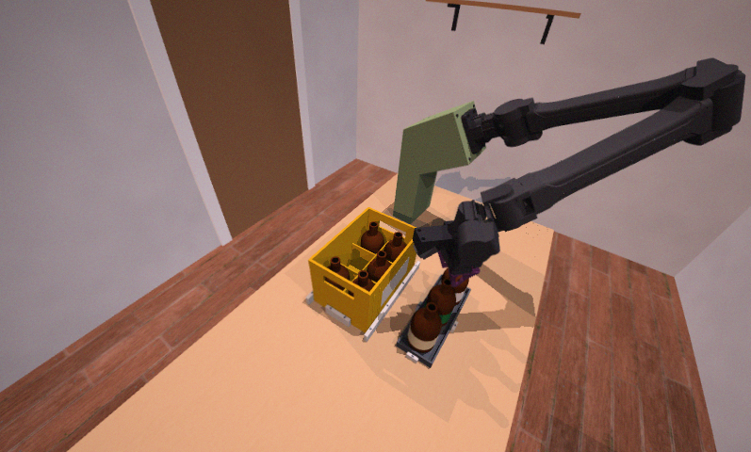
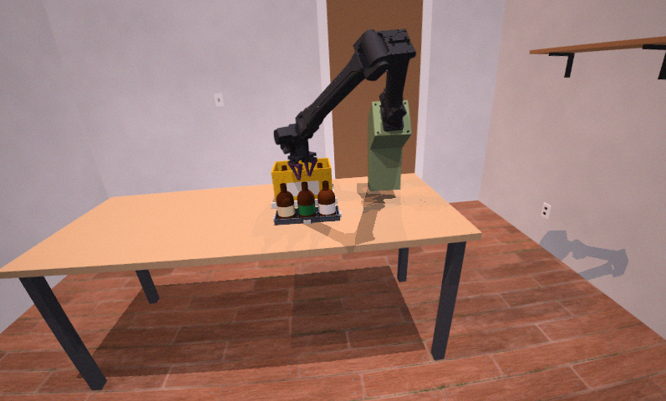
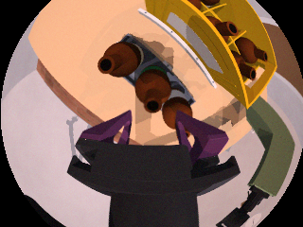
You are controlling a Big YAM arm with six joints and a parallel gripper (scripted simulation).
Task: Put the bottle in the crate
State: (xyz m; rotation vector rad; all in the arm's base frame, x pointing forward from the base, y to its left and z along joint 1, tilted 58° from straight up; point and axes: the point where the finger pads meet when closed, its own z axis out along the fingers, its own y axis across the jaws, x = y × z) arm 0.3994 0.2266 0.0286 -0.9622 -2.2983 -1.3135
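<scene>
My hand is 10 cm above the glass bottle. Round my hand: dark tray 18 cm below; yellow crate 22 cm to the right, 10 cm below, 2 cm ahead.
</scene>
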